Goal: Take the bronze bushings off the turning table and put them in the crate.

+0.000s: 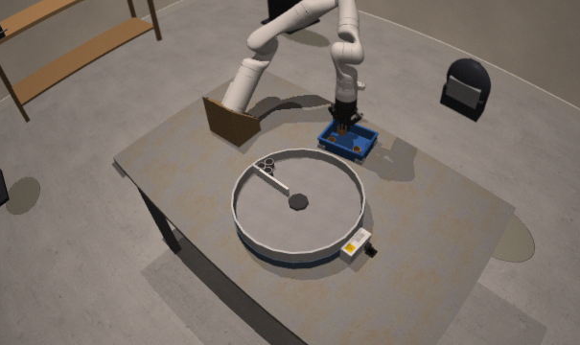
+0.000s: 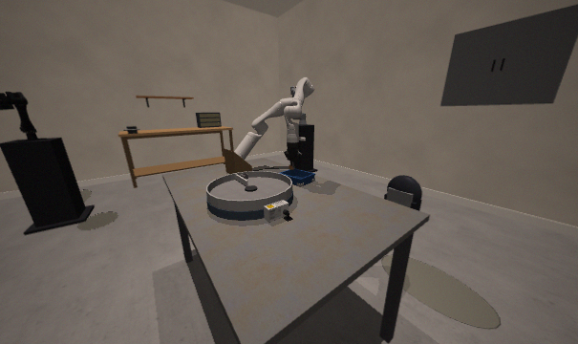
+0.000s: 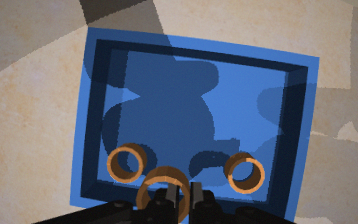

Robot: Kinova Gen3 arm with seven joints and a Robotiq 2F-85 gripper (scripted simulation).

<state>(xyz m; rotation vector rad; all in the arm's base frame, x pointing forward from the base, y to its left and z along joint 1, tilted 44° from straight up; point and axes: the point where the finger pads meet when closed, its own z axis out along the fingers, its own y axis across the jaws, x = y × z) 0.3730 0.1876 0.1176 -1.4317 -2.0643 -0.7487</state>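
The blue crate is 9 cm below my hand, 3 cm to the left of it and 1 cm behind it. The rest, counted from my hand: round turning table (32 cm to the right, 9 cm ahead, 6 cm below).
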